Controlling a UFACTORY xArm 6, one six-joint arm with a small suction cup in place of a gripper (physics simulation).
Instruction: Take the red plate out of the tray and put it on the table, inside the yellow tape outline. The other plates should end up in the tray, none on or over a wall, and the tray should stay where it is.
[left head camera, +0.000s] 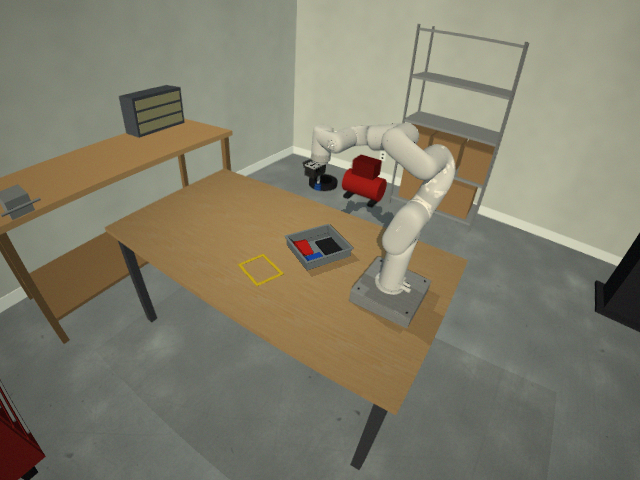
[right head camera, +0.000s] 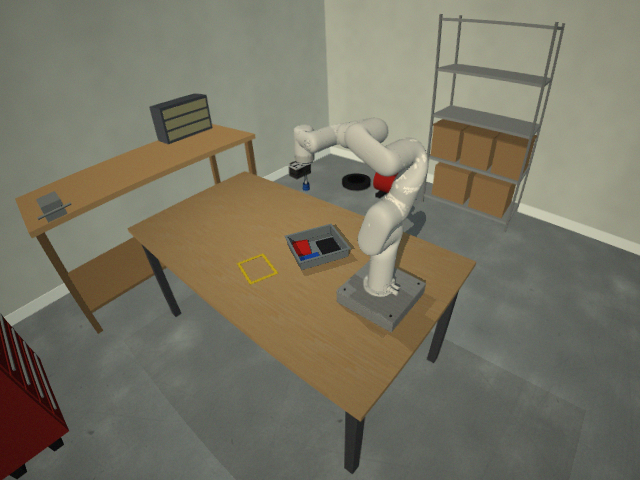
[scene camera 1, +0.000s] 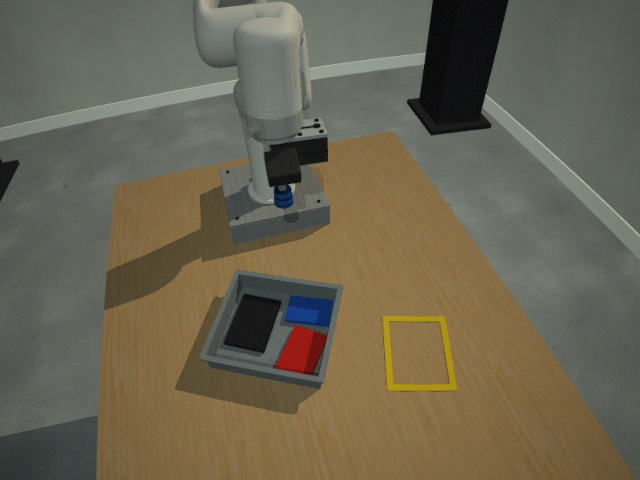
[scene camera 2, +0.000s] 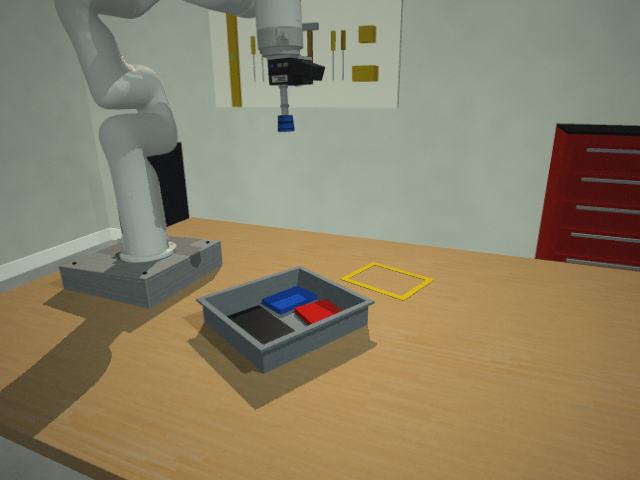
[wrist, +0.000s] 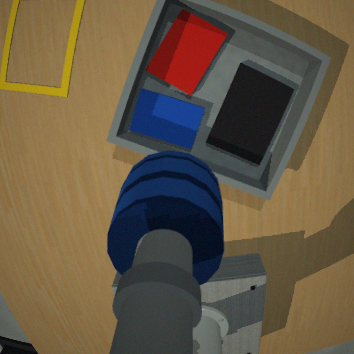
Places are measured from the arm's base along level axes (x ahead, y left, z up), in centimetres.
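Pixels of known places: hand, its tool point: (left head camera: 317, 188) (right head camera: 306, 189) (scene camera 1: 284, 202) (scene camera 2: 286, 131) (wrist: 170, 197); arm's base, origin of its link: (left head camera: 389, 283) (right head camera: 379, 285) (scene camera 1: 271, 189) (scene camera 2: 149, 253).
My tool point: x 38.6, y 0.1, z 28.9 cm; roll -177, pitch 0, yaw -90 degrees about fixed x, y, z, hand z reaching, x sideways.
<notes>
Ahead of a thing's pixels: the offset from my tool point to its top centre.
The red plate {dz -33.7, dx +7.5, dy -0.6 cm} (left head camera: 303, 247) (right head camera: 301, 247) (scene camera 1: 300, 350) (scene camera 2: 316, 311) (wrist: 189, 52) lies in the grey tray {dz -30.0, dx +1.3, dy -4.9 cm} (left head camera: 330, 262) (right head camera: 325, 262) (scene camera 1: 263, 374) (scene camera 2: 316, 339) (wrist: 295, 145), near the wall on the outline's side. The blue plate {dz -33.7, dx -2.2, dy +2.7 cm} (left head camera: 313, 256) (right head camera: 310, 256) (scene camera 1: 309, 310) (scene camera 2: 289, 299) (wrist: 167, 119) and the black plate {dz -33.7, dx -2.0, dy -9.6 cm} (left head camera: 328, 245) (right head camera: 328, 245) (scene camera 1: 253, 323) (scene camera 2: 261, 324) (wrist: 251, 114) also lie in it. The yellow outline (left head camera: 269, 280) (right head camera: 264, 280) (scene camera 1: 421, 387) (scene camera 2: 357, 285) (wrist: 37, 90) is empty. My suction cup (left head camera: 317, 186) (right head camera: 306, 186) (scene camera 1: 283, 198) (scene camera 2: 285, 124) (wrist: 167, 215) is open, bearing nothing, high above the table.
The arm's grey base block (left head camera: 372, 299) (right head camera: 361, 304) (scene camera 1: 279, 229) (scene camera 2: 103, 284) stands on the table near the tray. A side bench (left head camera: 93, 155) (right head camera: 129, 170) and a shelf rack (left head camera: 454, 82) (right head camera: 491, 74) stand beyond the table.
</notes>
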